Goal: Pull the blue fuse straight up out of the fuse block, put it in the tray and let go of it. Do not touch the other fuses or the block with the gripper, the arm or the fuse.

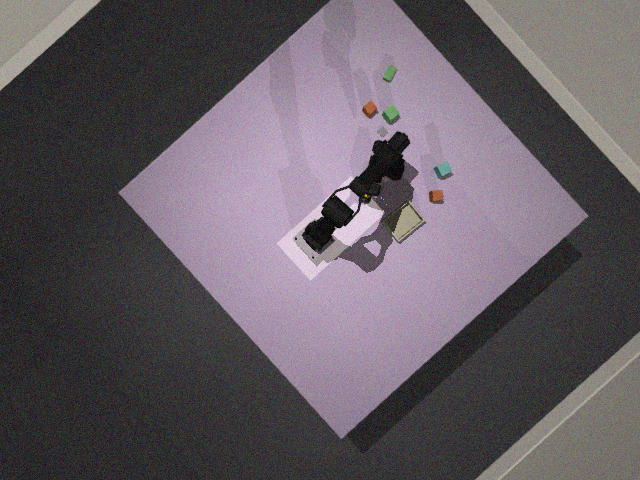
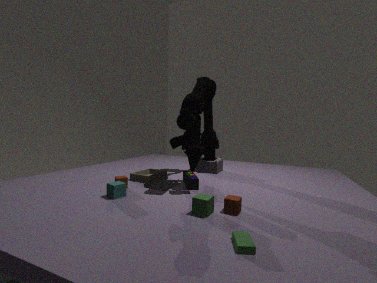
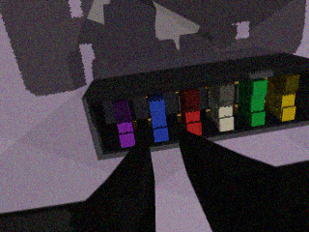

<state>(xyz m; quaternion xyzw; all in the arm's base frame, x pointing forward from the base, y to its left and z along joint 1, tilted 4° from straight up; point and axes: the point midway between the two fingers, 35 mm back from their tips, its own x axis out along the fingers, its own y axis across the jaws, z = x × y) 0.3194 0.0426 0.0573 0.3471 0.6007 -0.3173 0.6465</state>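
Now: the blue fuse 40 mm below my gripper tip. The rest, counted from my gripper tip: teal cube: 220 mm ahead, 170 mm to the right, 40 mm below; then tray: 20 mm behind, 210 mm to the right, 60 mm below; then green cube: 210 mm ahead, 130 mm to the left, 40 mm below.
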